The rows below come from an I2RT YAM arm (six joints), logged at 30 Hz.
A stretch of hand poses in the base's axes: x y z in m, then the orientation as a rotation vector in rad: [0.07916, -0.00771, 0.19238, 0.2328, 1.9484, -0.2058]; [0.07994, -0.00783, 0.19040, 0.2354, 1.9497, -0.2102]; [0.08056, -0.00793, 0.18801, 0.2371, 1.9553, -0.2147]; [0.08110, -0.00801, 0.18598, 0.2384, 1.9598, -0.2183]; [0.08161, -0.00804, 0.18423, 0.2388, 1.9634, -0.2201]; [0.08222, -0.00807, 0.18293, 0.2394, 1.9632, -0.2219]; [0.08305, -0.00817, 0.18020, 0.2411, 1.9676, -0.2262]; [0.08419, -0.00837, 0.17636, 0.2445, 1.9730, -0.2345]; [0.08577, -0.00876, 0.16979, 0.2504, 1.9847, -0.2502]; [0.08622, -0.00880, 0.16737, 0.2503, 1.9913, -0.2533]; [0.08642, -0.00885, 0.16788, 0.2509, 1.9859, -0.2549]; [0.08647, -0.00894, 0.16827, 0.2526, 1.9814, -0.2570]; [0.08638, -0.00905, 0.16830, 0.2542, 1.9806, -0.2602]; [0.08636, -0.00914, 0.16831, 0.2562, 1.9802, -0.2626]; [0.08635, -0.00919, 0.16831, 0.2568, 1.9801, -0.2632]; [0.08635, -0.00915, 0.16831, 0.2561, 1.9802, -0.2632]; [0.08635, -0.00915, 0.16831, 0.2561, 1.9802, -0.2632]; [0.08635, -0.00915, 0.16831, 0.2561, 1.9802, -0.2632]
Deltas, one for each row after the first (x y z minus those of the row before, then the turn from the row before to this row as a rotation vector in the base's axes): [0.00078, -0.00012, -0.00198, -0.0016, 0.0019, -0.0039]; [0.00062, -0.00010, -0.00239, -0.0015, 0.0061, -0.0032]; [0.00054, -0.00008, -0.00203, -0.0012, 0.0049, -0.0025]; [0.00051, -0.00003, -0.00175, -0.0005, 0.0038, -0.0010]; [0.00061, -0.00003, -0.00130, -0.0010, 0.0001, -0.0013]; [0.00083, -0.00010, -0.00273, -0.0015, 0.0049, -0.0031]; [0.00114, -0.00020, -0.00384, -0.0034, 0.0065, -0.0061]; [0.00158, -0.00039, -0.00657, -0.0063, 0.0138, -0.0111]; [0.00045, -0.00004, -0.00242, -0.0012, 0.0070, -0.0012]; [0.00020, -0.00005, 0.00051, -0.0017, -0.0051, -0.0013]; [0.00005, -0.00009, 0.00039, -0.0014, -0.0041, -0.0022]; [-0.00009, -0.00011, 0.00003, -0.0016, -0.0003, -0.0026]; [-0.00002, -0.00009, 0.00001, -0.0008, -0.0001, -0.0025]; [-0.00001, -0.00005, 0.00000, -0.0002, 0.0000, -0.0007]; [0.00000, 0.00004, 0.00000, -0.0003, 0.0001, 0.0005]; [0.00000, 0.00000, 0.00000, 0.0000, 0.0000, 0.0000]; [0.00000, 0.00000, 0.00000, 0.0000, 0.0000, 0.0000]
